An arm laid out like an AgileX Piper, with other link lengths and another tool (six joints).
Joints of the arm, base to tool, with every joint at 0 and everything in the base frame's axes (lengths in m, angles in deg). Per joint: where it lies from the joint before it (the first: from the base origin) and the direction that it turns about. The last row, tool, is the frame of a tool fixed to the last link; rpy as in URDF.
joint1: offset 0 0 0.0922 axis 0 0 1
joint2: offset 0 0 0 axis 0 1 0
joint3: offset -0.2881 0 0.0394 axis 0 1 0
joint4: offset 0.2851 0 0.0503 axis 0.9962 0 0.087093
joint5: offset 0 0 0 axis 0 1 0
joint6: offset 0.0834 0 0.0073 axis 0.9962 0 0.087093
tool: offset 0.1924 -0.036 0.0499 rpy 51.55 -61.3 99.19
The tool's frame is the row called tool.
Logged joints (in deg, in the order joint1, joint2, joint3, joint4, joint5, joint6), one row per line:
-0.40, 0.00, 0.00, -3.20, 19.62, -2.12
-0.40, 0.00, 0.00, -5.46, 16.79, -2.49
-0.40, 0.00, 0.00, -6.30, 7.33, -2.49
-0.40, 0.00, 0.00, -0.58, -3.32, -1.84
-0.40, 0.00, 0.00, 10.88, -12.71, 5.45
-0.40, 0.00, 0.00, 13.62, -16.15, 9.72
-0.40, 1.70, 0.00, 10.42, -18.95, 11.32
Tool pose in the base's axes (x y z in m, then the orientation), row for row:
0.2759, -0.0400, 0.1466, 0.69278, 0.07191, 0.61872, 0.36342
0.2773, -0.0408, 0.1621, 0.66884, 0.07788, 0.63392, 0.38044
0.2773, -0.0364, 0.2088, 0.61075, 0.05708, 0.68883, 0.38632
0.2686, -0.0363, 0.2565, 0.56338, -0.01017, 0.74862, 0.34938
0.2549, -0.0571, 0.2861, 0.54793, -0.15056, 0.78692, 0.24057
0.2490, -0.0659, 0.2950, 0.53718, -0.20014, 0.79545, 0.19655
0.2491, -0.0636, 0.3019, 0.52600, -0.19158, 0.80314, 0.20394
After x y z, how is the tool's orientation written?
As a quaternion, x y z w.
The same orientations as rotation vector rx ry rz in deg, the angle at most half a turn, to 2 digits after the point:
102.16, 10.60, 91.24
97.84, 11.39, 92.73
89.09, 8.33, 100.48
83.64, -1.51, 111.14
85.89, -23.60, 123.36
86.20, -32.11, 127.64
84.07, -30.62, 128.36

